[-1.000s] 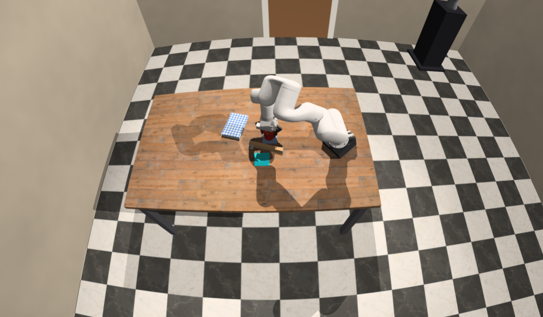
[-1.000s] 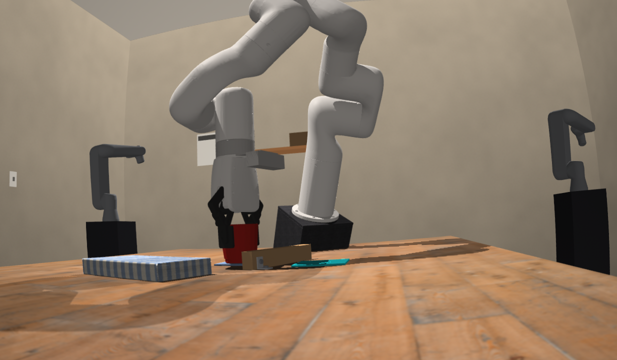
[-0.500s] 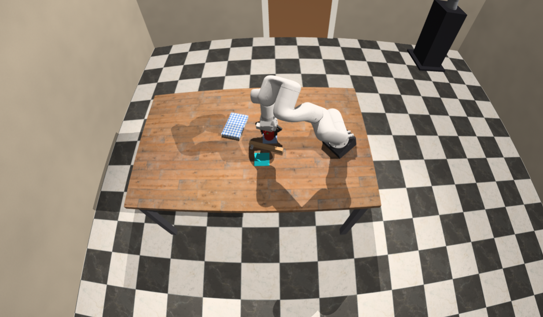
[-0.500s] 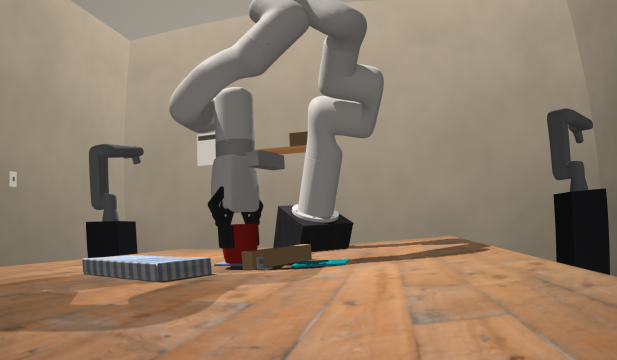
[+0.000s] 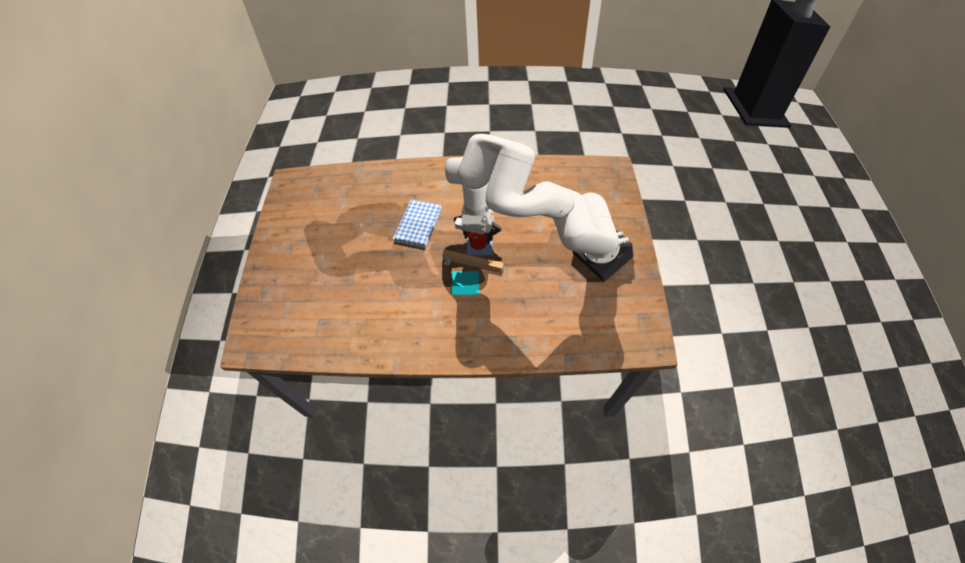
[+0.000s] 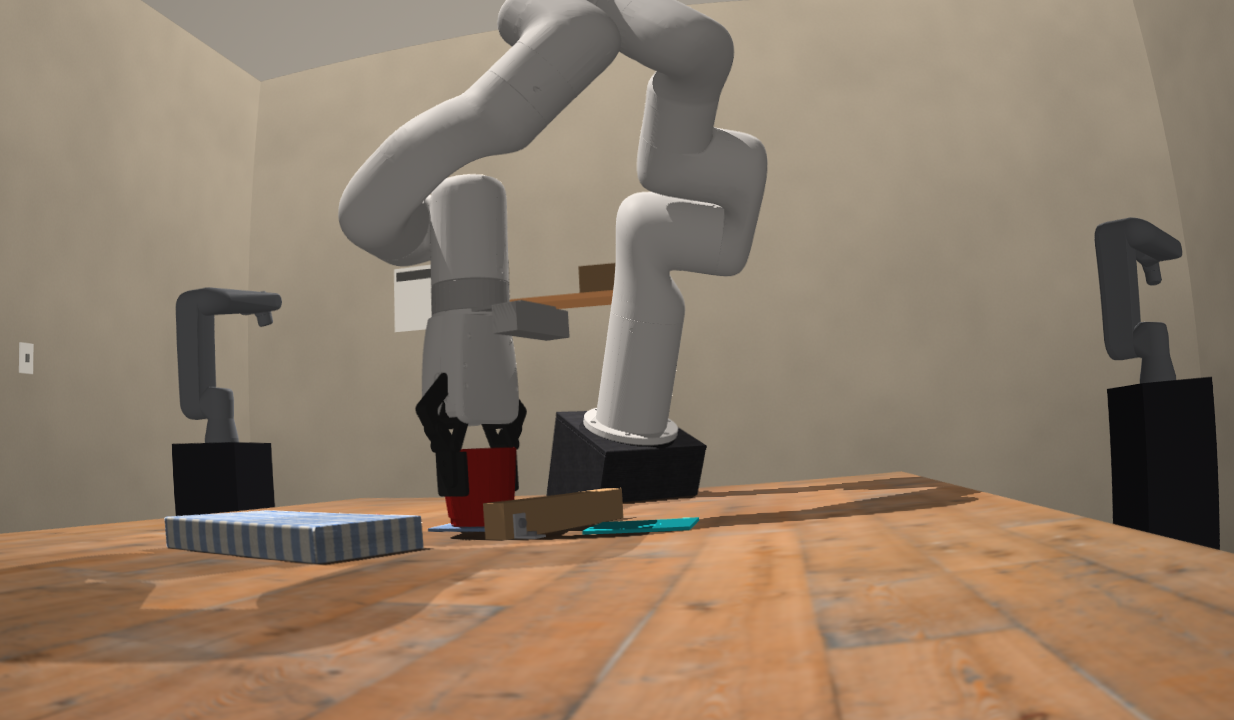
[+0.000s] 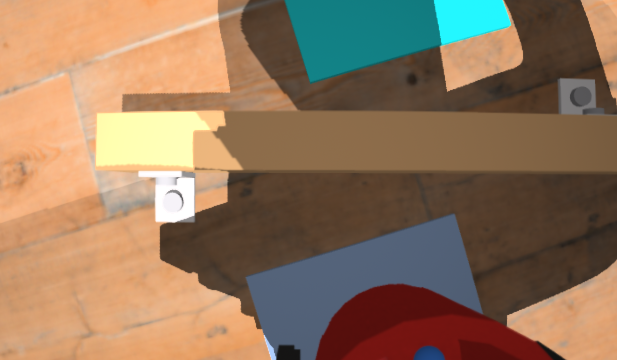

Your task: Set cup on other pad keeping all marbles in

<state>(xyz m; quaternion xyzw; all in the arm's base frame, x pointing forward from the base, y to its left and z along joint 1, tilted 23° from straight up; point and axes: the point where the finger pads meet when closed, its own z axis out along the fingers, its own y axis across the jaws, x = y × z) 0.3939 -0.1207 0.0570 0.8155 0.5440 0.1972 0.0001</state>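
Now: the red cup 2 cm below my hand. Round my hand: red marble: 1 cm behind, 1 cm to the left, 3 cm below; then blue marble: 1 cm ahead, 3 cm below; then green marble: 1 cm ahead, 1 cm to the right, 3 cm below.
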